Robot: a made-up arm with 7 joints.
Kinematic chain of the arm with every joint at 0, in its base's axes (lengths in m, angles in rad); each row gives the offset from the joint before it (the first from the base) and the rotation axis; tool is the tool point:
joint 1: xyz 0 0 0.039 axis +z
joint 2: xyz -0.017 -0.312 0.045 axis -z
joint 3: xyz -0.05 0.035 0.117 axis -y
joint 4: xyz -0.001 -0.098 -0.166 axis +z
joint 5: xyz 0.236 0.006 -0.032 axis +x
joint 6: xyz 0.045 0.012 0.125 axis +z
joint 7: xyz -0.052 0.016 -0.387 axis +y
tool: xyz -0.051 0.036 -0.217
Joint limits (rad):
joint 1: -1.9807..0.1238
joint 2: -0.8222..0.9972
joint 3: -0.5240..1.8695
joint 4: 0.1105..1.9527
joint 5: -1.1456..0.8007
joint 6: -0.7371..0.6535
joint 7: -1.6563..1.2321
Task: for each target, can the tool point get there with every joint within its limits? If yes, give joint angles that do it. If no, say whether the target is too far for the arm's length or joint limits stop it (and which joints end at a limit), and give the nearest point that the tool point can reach.
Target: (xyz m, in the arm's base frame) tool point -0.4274 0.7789 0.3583
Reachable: no: joint limits stop it (at a limit: joint 2, joint 3, joint 4, joint 5, joint 6, joint 7) | nearest point -0.3957 0.7211 0.1722 | short by 0.197 m
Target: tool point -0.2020 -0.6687 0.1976
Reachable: yes | joints -0.9584 0.5599 1.0878 1.7251 -0.5939 0.5454 0.6795
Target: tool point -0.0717 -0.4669 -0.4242
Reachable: yes | joints -0.5498 0.8601 0.0840 1.3130 -0.6069 -0.3541 0.0820
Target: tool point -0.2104 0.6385 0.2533
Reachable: no: joint limits stop it (at a limit: joint 3, joint 5, joint 6, joint 7) | nearest point -0.2104 0.6385 0.1991 | short by 0.054 m
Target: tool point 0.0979 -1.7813 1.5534
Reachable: no: too far | nearest point 0.0450 -0.8189 0.7078 | short by 1.282 m
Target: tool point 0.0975 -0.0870 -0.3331
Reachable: yes | joints -1.1766 0.1544 0.0872 0.7289 0.4844 0.2163 -0.9256
